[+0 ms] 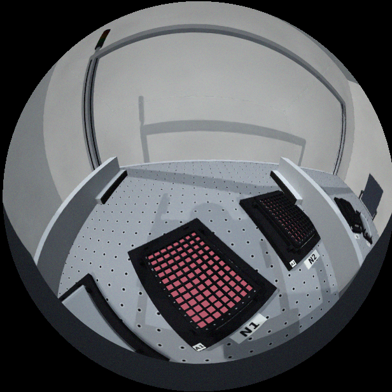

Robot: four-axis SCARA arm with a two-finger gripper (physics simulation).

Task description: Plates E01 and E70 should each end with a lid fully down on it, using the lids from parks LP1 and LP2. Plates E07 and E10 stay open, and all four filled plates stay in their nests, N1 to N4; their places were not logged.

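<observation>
My gripper (198,160) is open and empty, its two fingers wide apart above the pegboard. An unlidded plate with pink wells (202,280) sits in the black nest marked N1 (137,257), below and in front of the fingers. A second plate with dark pink wells (287,217) sits in the nest marked N2 (250,204), partly behind the right finger; no lid can be made out on it. No plate's E number is readable from here. Nests N3 and N4 cannot be identified.
A black-edged holder (100,302) with a flat grey surface inside is cut off at the lower left; its label does not show. Small dark objects (350,215) and a dark panel (371,189) stand at the far right. A framed wall rises beyond the pegboard (175,192).
</observation>
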